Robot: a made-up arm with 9 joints. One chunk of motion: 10 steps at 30 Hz.
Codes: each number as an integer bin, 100 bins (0 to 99) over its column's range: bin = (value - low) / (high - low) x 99, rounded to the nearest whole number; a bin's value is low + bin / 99 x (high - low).
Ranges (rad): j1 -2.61..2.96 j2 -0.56..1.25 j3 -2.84..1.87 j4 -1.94..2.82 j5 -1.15..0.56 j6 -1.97..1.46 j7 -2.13..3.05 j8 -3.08..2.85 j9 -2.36..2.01
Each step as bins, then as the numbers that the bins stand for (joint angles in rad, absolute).
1 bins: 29 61 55 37 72 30 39 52 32
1 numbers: -0.9784 0.5553 -0.2233 -0.1610 0.0936 -0.9306 -0.0894 0.0347 -0.9475
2 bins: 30 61 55 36 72 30 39 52 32
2 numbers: -0.9221 0.5553 -0.2233 -0.2091 0.0936 -0.9306 -0.0894 0.0347 -0.9475
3 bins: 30 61 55 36 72 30 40 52 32
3 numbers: -0.9221 0.5553 -0.2233 -0.2091 0.0936 -0.9306 -0.0371 0.0347 -0.9475
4 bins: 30 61 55 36 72 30 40 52 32
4 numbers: -0.9221 0.5553 -0.2233 -0.2091 0.0936 -0.9306 -0.0371 0.0347 -0.9475
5 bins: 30 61 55 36 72 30 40 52 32
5 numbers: -0.9221 0.5553 -0.2233 -0.2091 0.0936 -0.9306 -0.0371 0.0347 -0.9475
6 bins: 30 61 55 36 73 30 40 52 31
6 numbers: -0.9221 0.5553 -0.2233 -0.2091 0.1109 -0.9306 -0.0371 0.0347 -0.9916
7 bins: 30 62 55 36 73 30 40 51 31
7 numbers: -0.9221 0.5735 -0.2233 -0.2091 0.1109 -0.9306 -0.0371 -0.0252 -0.9916
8 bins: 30 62 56 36 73 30 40 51 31
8 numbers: -0.9221 0.5735 -0.1758 -0.2091 0.1109 -0.9306 -0.0371 -0.0252 -0.9916
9 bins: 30 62 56 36 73 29 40 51 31
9 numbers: -0.9221 0.5735 -0.1758 -0.2091 0.1109 -0.9653 -0.0371 -0.0252 -0.9916
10 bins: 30 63 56 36 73 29 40 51 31
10 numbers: -0.9221 0.5918 -0.1758 -0.2091 0.1109 -0.9653 -0.0371 -0.0252 -0.9916
